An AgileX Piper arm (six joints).
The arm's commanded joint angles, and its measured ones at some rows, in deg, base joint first. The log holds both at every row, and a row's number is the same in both.
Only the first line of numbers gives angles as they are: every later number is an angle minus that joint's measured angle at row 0.
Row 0, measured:
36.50 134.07 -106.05 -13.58 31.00 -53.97
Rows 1 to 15, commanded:
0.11 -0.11 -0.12 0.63 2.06 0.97
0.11 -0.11 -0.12 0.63 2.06 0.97
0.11 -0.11 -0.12 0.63 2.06 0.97
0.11 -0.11 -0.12 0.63 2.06 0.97
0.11 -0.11 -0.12 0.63 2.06 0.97
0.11 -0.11 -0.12 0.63 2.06 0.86
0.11 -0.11 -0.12 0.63 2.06 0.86
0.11 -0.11 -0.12 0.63 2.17 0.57
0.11 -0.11 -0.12 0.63 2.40 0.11
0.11 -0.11 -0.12 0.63 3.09 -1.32
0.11 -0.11 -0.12 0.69 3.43 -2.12
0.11 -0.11 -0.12 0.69 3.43 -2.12
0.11 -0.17 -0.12 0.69 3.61 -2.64
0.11 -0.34 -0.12 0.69 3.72 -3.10
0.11 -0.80 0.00 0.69 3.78 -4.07
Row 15, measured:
0.46 0.00 -0.29 0.00 0.97 -3.15
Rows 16 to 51, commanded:
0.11 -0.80 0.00 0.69 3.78 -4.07
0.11 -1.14 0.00 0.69 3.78 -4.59
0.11 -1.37 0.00 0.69 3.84 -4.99
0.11 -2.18 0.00 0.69 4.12 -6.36
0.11 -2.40 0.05 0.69 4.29 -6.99
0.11 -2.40 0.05 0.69 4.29 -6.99
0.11 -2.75 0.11 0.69 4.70 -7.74
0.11 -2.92 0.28 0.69 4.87 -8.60
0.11 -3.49 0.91 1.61 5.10 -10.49
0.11 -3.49 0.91 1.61 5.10 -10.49
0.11 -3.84 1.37 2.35 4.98 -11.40
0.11 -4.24 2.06 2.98 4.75 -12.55
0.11 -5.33 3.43 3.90 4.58 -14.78
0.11 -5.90 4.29 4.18 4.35 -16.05
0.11 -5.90 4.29 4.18 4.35 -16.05
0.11 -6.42 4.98 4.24 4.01 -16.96
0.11 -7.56 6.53 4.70 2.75 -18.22
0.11 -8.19 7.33 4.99 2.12 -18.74
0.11 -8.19 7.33 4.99 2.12 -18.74
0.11 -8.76 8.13 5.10 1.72 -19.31
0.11 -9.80 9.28 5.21 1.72 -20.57
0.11 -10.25 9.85 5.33 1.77 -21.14
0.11 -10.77 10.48 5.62 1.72 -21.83
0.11 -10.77 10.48 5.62 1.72 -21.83
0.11 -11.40 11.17 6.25 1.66 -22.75
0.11 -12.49 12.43 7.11 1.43 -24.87
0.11 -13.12 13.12 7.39 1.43 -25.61
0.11 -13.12 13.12 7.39 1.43 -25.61
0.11 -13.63 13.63 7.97 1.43 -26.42
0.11 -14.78 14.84 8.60 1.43 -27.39
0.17 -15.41 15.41 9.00 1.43 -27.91
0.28 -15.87 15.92 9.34 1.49 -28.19
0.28 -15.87 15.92 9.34 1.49 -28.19
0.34 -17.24 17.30 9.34 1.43 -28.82
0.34 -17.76 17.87 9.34 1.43 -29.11
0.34 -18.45 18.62 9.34 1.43 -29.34
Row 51, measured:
0.40 -15.87 17.18 9.11 2.80 -28.19
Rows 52 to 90, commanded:
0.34 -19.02 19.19 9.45 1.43 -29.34
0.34 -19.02 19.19 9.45 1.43 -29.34
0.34 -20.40 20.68 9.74 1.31 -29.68
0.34 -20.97 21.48 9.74 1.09 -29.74
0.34 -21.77 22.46 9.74 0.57 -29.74
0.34 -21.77 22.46 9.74 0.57 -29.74
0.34 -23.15 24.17 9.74 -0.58 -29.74
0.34 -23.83 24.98 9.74 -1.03 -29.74
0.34 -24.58 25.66 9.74 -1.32 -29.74
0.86 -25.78 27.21 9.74 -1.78 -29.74
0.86 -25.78 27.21 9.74 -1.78 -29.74
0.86 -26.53 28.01 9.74 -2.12 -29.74
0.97 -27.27 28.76 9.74 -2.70 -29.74
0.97 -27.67 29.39 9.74 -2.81 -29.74
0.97 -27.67 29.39 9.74 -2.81 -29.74
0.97 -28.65 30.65 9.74 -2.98 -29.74
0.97 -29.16 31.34 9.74 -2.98 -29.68
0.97 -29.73 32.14 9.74 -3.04 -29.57
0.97 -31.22 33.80 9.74 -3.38 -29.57
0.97 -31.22 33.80 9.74 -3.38 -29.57
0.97 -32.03 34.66 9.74 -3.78 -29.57
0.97 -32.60 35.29 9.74 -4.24 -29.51
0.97 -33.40 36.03 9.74 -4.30 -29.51
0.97 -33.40 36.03 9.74 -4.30 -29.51
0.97 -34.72 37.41 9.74 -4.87 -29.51
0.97 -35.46 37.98 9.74 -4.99 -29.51
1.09 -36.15 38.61 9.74 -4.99 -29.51
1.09 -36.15 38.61 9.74 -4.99 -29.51
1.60 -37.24 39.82 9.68 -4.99 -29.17
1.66 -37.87 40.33 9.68 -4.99 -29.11
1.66 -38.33 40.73 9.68 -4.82 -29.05
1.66 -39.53 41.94 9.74 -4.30 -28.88
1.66 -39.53 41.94 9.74 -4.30 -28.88
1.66 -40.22 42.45 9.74 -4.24 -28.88
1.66 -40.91 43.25 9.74 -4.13 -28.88
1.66 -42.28 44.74 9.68 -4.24 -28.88
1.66 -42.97 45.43 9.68 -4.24 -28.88
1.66 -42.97 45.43 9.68 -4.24 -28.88
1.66 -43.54 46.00 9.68 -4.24 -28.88
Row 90, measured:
1.72 -41.08 44.63 10.37 -2.87 -29.51
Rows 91 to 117, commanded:
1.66 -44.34 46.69 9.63 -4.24 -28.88
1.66 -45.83 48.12 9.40 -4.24 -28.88
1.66 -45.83 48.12 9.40 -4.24 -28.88
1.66 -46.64 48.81 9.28 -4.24 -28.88
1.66 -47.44 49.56 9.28 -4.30 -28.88
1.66 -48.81 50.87 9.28 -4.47 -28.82
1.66 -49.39 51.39 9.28 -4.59 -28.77
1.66 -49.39 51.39 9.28 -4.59 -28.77
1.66 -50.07 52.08 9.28 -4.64 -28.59
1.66 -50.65 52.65 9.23 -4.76 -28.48
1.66 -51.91 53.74 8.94 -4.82 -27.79
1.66 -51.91 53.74 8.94 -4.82 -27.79
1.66 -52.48 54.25 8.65 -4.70 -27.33
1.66 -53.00 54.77 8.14 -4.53 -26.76
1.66 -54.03 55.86 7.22 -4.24 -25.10
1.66 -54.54 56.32 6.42 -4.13 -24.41
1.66 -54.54 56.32 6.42 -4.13 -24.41
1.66 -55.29 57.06 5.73 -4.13 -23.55
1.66 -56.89 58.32 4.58 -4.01 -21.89
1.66 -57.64 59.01 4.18 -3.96 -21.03
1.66 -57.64 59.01 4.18 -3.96 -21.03
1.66 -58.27 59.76 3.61 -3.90 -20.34
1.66 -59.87 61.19 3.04 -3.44 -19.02
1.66 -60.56 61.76 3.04 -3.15 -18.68
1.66 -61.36 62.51 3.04 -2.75 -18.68
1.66 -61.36 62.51 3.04 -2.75 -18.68
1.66 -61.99 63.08 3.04 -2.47 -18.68
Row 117, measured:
1.72 -60.39 62.39 3.90 -1.95 -19.37
